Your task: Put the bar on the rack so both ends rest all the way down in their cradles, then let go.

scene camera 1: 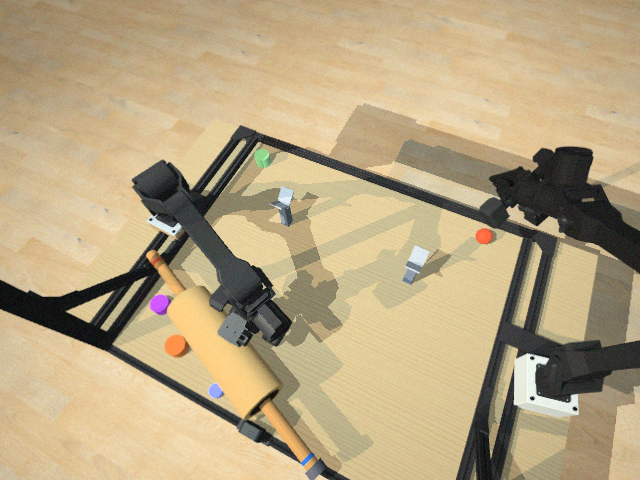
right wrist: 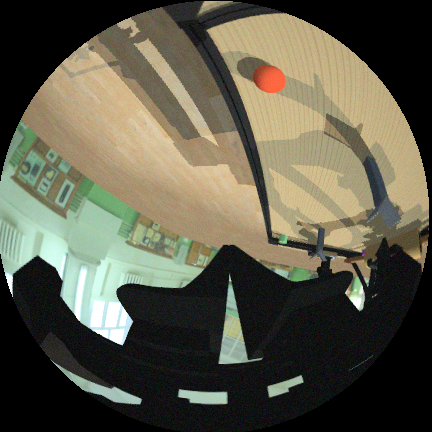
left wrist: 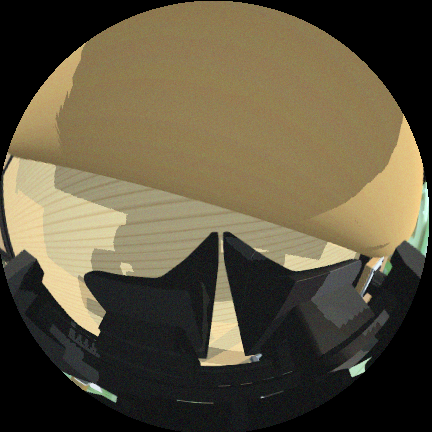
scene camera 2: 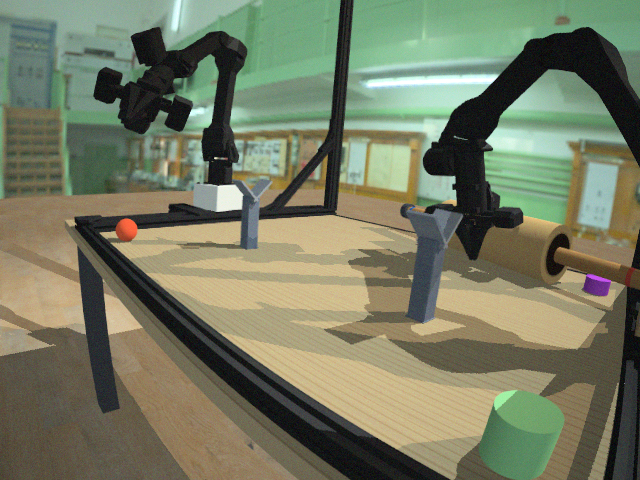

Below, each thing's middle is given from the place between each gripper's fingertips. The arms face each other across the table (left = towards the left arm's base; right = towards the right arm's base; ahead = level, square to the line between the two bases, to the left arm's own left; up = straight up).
The red ball (right wrist: 268, 78) lies 2 cm behind my right hand, 6 cm to the right of it and 20 cm below it. The rest, counted from my right hand: green cylinder (scene camera 2: 522, 429): 4 cm behind, 62 cm to the left, 20 cm below.
I see the green cylinder 46 cm ahead of my left hand, 24 cm to the left of it and 1 cm above it. Also, from my left hand: red ball 49 cm ahead, 44 cm to the right, 1 cm above.
